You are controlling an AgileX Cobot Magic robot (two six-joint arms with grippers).
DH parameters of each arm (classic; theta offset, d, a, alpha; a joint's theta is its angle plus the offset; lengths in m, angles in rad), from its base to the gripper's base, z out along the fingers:
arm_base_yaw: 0 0.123 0 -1.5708
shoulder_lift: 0.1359 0 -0.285 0
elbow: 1.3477 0 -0.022 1.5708
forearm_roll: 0 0.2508 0 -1.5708
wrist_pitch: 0 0 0.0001 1.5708
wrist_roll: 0 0.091 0 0
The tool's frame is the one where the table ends.
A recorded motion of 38 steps. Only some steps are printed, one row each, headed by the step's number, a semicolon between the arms.
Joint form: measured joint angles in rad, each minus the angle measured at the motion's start. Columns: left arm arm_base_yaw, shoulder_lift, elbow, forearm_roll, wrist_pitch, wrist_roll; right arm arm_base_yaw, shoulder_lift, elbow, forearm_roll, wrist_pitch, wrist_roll.
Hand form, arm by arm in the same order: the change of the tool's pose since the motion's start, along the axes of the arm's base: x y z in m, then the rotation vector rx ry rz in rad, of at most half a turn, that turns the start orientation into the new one. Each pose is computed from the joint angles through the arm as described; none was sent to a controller.
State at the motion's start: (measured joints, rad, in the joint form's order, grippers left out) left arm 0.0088 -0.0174 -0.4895 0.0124 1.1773 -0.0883; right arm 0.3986 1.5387 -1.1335 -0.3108 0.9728 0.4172
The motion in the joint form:
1: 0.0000 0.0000 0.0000 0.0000 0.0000 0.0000; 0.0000 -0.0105 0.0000 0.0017 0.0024 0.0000
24: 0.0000 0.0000 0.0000 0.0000 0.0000 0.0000; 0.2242 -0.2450 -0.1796 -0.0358 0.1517 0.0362
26: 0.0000 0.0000 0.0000 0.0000 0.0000 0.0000; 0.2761 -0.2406 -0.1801 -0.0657 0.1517 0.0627
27: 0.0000 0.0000 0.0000 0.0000 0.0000 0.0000; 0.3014 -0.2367 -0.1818 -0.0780 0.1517 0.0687
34: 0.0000 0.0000 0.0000 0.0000 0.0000 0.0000; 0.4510 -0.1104 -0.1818 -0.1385 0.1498 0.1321
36: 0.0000 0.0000 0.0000 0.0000 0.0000 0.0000; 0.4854 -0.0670 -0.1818 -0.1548 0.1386 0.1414
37: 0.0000 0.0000 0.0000 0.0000 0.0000 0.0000; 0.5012 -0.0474 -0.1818 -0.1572 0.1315 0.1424
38: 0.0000 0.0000 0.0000 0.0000 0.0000 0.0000; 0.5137 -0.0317 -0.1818 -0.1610 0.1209 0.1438
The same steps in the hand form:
1: 0.0000 0.0000 0.0000 0.0000 0.0000 0.0000; -0.0016 -0.0006 0.0031 0.0045 -0.0070 -0.0012
24: 0.0000 0.0000 0.0000 0.0000 0.0000 0.0000; -0.0635 0.0300 0.1162 0.1197 -0.2667 0.1460
26: 0.0000 0.0000 0.0000 0.0000 0.0000 0.0000; -0.0680 0.0403 0.1161 0.1125 -0.2776 0.1757
27: 0.0000 0.0000 0.0000 0.0000 0.0000 0.0000; -0.0702 0.0457 0.1160 0.1076 -0.2816 0.1962
34: 0.0000 0.0000 0.0000 0.0000 0.0000 0.0000; -0.0700 0.0963 0.0837 0.0339 -0.2166 0.3019
36: 0.0000 0.0000 0.0000 0.0000 0.0000 0.0000; -0.0693 0.1111 0.0720 0.0087 -0.2018 0.3372
37: 0.0000 0.0000 0.0000 0.0000 0.0000 0.0000; -0.0696 0.1182 0.0664 0.0007 -0.1933 0.3565
38: 0.0000 0.0000 0.0000 0.0000 0.0000 0.0000; -0.0697 0.1242 0.0621 -0.0036 -0.1910 0.3735

